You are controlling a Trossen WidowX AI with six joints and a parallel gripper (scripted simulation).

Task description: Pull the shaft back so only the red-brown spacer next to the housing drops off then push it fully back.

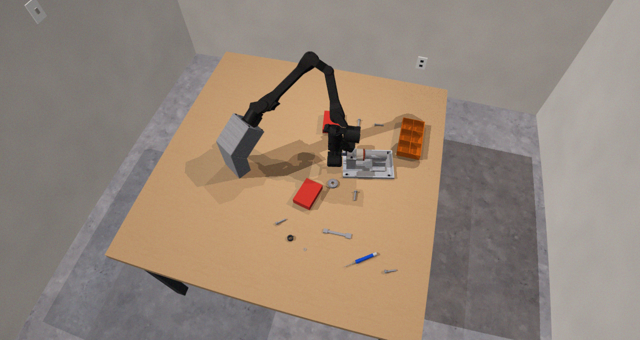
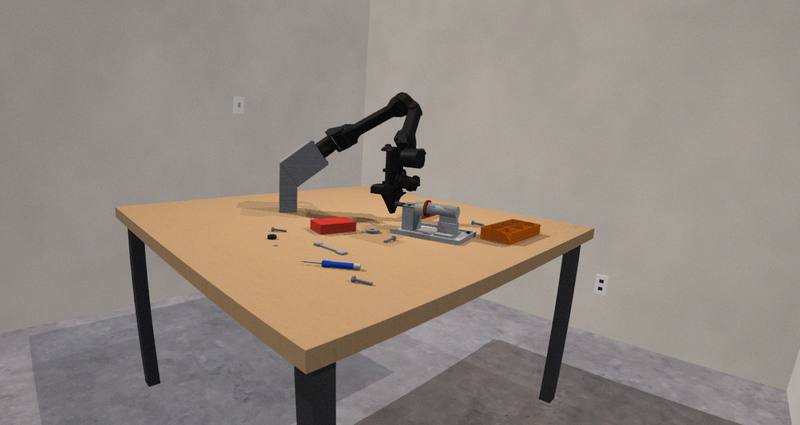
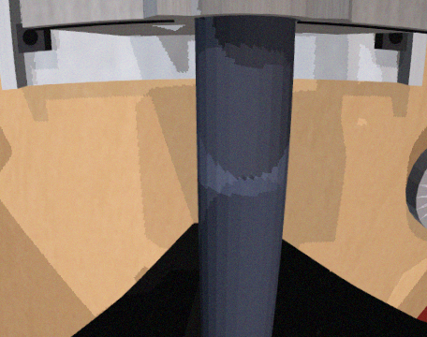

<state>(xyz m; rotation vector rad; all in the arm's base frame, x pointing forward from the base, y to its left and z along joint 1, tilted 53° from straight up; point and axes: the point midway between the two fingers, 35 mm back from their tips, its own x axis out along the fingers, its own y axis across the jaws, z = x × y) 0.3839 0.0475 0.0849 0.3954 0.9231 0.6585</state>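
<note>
The shaft lies 70 mm ahead of my hand and 30 mm to the left of it. Round my hand: grey fixture 140 mm ahead, 60 mm to the left, 30 mm below; red-brown spacer 120 mm ahead, 50 mm to the left; wrench 310 mm to the right, 150 mm ahead, 80 mm below.
</note>
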